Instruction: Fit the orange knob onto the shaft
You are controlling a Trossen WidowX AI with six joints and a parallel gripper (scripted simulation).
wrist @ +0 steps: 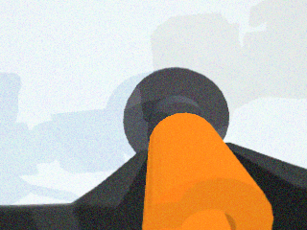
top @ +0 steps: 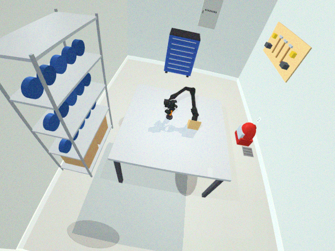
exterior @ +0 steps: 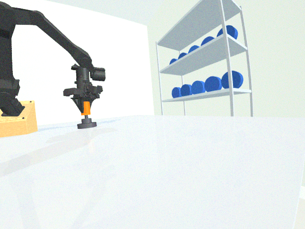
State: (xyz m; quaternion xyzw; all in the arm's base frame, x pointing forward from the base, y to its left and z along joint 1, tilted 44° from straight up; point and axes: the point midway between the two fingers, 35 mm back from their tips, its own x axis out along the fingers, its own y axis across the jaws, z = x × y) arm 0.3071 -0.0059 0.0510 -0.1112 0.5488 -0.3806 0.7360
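The orange knob lies 2 cm above my gripper tip. Round my gripper tip: round pedestal (4 cm below).
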